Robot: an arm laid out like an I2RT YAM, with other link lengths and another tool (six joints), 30 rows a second.
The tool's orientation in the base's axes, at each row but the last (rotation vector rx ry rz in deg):
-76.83 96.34 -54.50
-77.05 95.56 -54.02
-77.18 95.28 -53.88
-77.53 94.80 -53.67
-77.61 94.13 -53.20
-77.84 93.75 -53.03
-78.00 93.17 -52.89
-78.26 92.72 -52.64
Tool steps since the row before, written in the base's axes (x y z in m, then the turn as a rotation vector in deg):
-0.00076 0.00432 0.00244 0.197 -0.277 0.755
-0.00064 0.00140 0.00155 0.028 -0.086 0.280
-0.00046 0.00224 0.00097 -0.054 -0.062 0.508
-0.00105 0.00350 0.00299 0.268 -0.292 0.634
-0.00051 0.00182 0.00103 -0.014 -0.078 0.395
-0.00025 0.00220 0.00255 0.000 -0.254 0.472
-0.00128 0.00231 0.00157 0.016 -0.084 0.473
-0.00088 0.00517 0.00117 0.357 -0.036 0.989
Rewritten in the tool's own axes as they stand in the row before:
-0.00441 -0.00116 -0.00210 0.156 -0.804 -0.119
-0.00147 -0.00090 -0.00134 0.047 -0.277 -0.086
-0.00226 -0.00032 -0.00098 0.007 -0.445 -0.258
-0.00368 -0.00171 -0.00242 0.179 -0.726 -0.004
-0.00187 -0.00043 -0.00098 0.029 -0.363 -0.172
-0.00246 -0.00186 -0.00138 0.192 -0.465 -0.184
-0.00235 -0.00056 -0.00189 0.023 -0.447 -0.176
-0.00518 0.00007 -0.00143 -0.119 -1.043 -0.076

